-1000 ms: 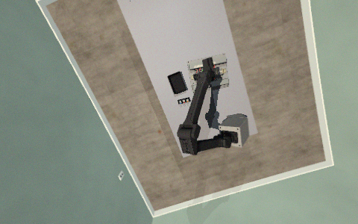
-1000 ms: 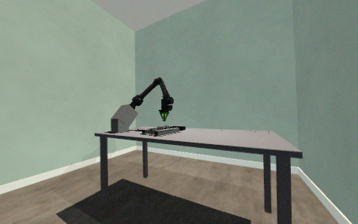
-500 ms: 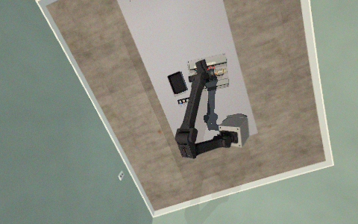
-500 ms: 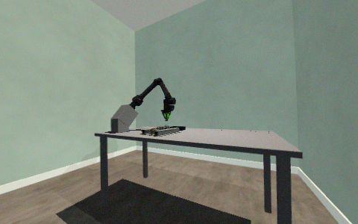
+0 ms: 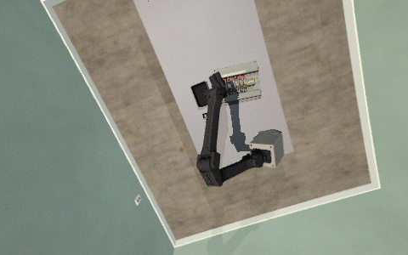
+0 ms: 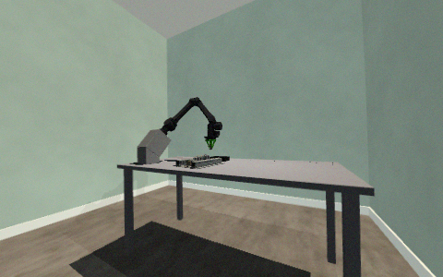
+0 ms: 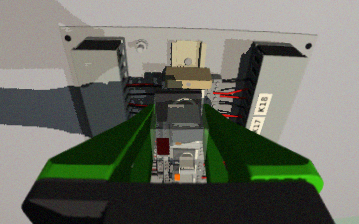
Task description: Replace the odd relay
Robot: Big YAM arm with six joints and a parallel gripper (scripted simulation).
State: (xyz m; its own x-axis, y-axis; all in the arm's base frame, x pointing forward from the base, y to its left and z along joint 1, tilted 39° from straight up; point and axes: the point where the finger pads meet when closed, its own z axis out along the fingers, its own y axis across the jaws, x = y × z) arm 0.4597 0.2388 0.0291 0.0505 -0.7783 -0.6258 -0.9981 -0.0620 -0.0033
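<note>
The black tray lies 1 cm behind my hand, 13 cm to the left of it and 12 cm below it. Round my hand: dark stand: 18 cm behind, 10 cm to the left, 13 cm below.
</note>
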